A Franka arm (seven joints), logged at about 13 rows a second.
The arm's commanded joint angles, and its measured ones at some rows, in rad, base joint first. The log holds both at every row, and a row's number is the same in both.
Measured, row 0:
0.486 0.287 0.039 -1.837 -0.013 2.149 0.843
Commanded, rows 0 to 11:
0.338 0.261 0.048 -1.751 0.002 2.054 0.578
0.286 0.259 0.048 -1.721 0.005 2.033 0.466
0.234 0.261 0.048 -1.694 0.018 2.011 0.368
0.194 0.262 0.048 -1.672 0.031 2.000 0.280
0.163 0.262 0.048 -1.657 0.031 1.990 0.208
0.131 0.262 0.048 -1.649 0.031 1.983 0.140
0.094 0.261 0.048 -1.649 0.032 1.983 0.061
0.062 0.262 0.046 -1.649 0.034 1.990 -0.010
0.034 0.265 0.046 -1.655 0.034 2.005 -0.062
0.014 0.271 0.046 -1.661 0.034 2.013 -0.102
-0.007 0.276 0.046 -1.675 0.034 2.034 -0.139
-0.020 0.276 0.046 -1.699 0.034 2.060 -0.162
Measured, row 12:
0.012 0.265 0.031 -1.674 0.015 2.018 -0.101
